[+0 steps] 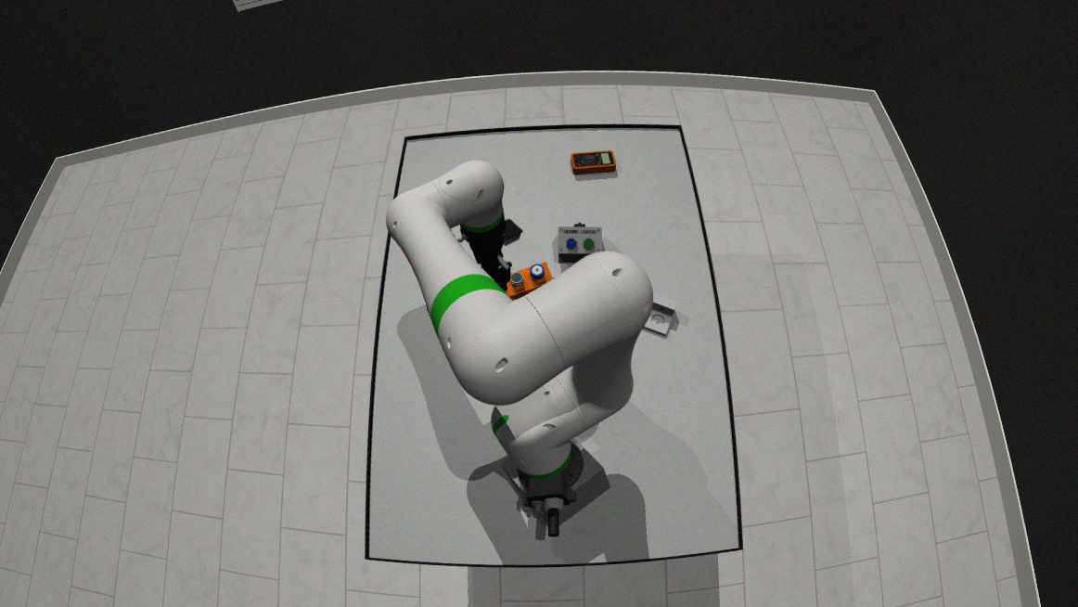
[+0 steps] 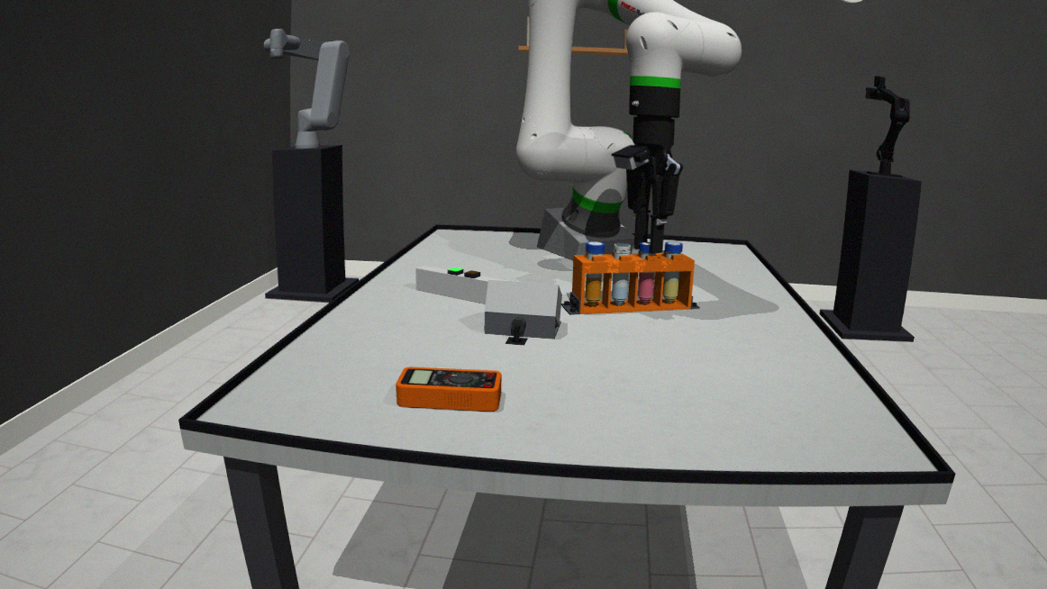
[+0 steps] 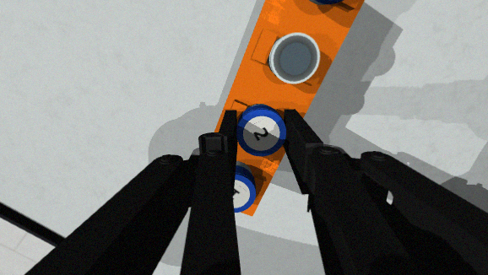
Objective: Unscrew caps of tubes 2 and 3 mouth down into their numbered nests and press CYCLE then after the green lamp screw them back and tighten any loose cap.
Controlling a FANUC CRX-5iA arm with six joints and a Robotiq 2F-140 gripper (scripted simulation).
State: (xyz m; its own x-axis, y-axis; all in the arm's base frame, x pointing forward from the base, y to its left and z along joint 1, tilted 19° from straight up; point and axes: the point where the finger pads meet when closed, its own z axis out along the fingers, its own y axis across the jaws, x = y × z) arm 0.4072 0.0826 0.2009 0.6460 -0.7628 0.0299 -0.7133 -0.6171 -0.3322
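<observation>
Right now my hand is 3 cm above the cap 2. From my hand the other things lie so: blue key: 14 cm ahead, 19 cm to the right, 7 cm below; cap 1: 2 cm behind, 5 cm to the left, 3 cm below; cap 4: 3 cm ahead, 10 cm to the right, 2 cm below.
</observation>
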